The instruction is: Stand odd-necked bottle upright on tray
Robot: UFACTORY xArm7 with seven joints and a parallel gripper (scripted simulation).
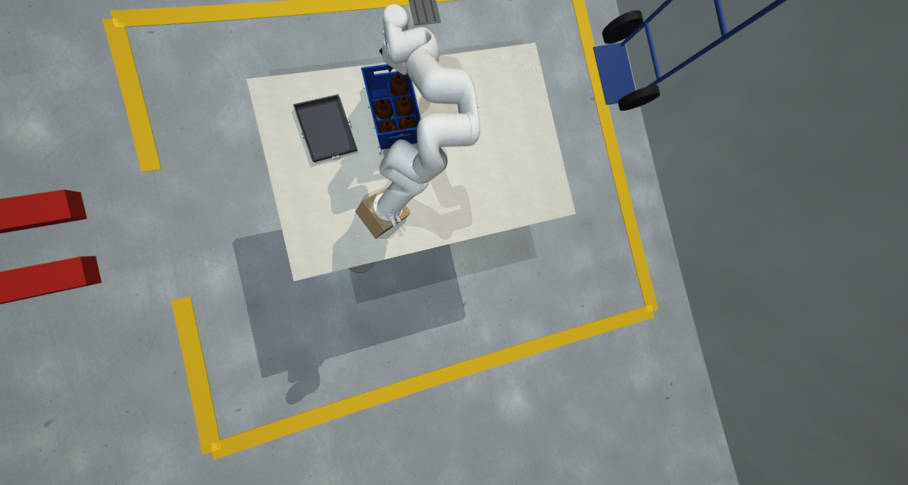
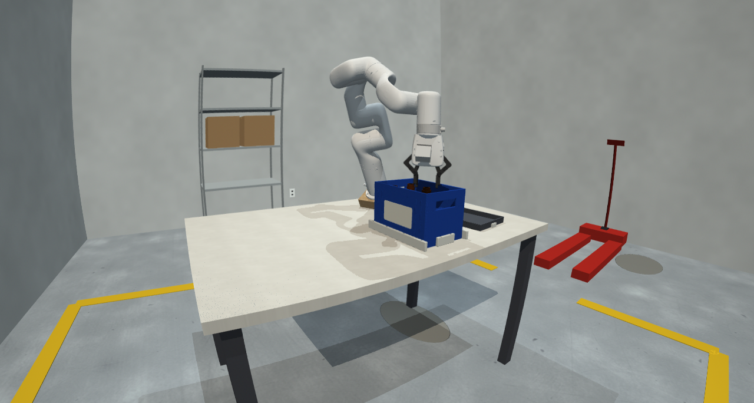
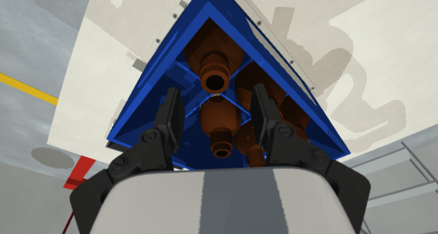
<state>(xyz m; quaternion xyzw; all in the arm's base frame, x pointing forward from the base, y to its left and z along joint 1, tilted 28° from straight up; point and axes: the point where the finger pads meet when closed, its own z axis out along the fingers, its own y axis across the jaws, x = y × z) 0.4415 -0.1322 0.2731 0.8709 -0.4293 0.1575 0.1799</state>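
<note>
My hand is 80 mm past the blue crate, 60 mm to the right of it and 120 mm above it. From my hand the other things lie so: dark grey tray (40 mm behind, 350 mm to the left, 190 mm below).
</note>
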